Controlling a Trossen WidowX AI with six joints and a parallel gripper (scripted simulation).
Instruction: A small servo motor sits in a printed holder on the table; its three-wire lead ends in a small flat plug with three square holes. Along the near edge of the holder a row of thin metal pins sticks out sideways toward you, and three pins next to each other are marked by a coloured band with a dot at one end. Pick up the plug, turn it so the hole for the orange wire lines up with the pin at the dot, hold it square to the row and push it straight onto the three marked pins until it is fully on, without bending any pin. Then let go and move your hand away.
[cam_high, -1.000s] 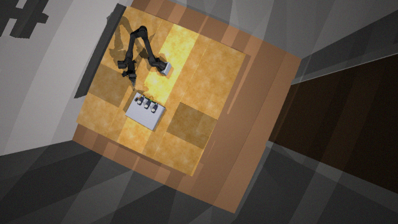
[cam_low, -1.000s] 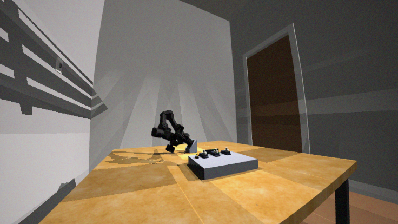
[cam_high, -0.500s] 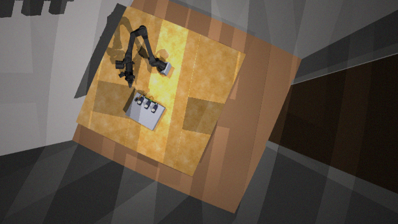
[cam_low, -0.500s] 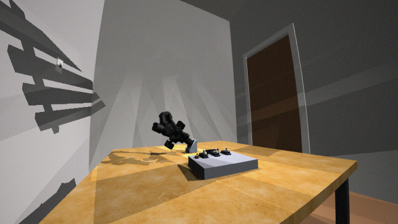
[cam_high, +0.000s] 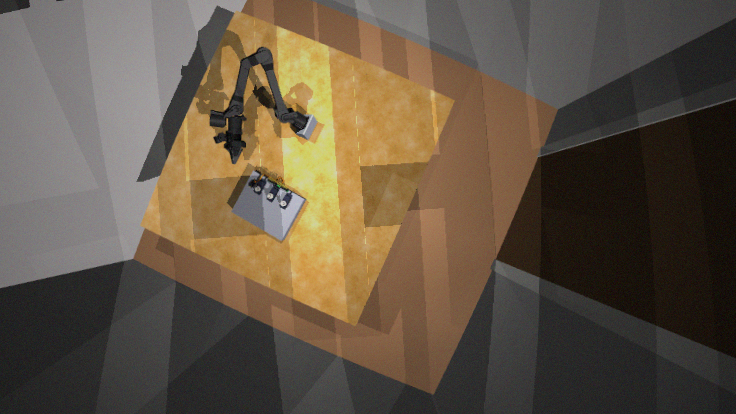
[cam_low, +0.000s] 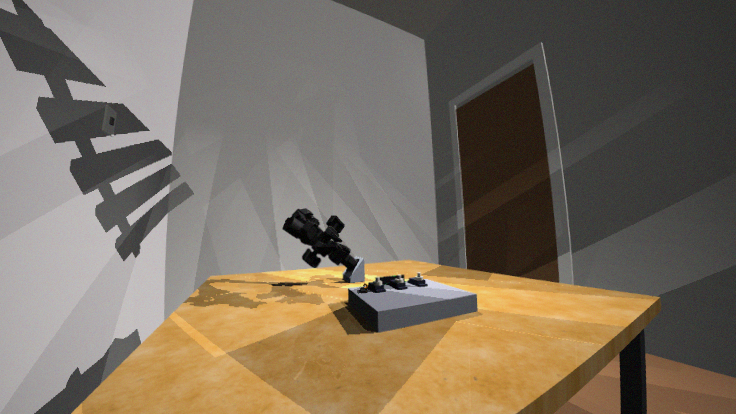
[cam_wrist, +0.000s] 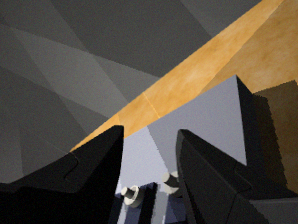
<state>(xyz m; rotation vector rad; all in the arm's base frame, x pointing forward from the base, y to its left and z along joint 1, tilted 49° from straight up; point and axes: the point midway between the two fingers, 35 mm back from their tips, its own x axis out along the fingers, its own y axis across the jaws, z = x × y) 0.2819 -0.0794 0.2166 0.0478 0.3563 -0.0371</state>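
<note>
My gripper tip is now 19 cm to the right of the green band, 12 cm above it and 3 cm short of it. From my gripper tip the other things lie so: servo 17 cm to the left, 14 cm below, 8 cm ahead; then grey printed holder 19 cm ahead, 17 cm below, 15 cm to the left.
</note>
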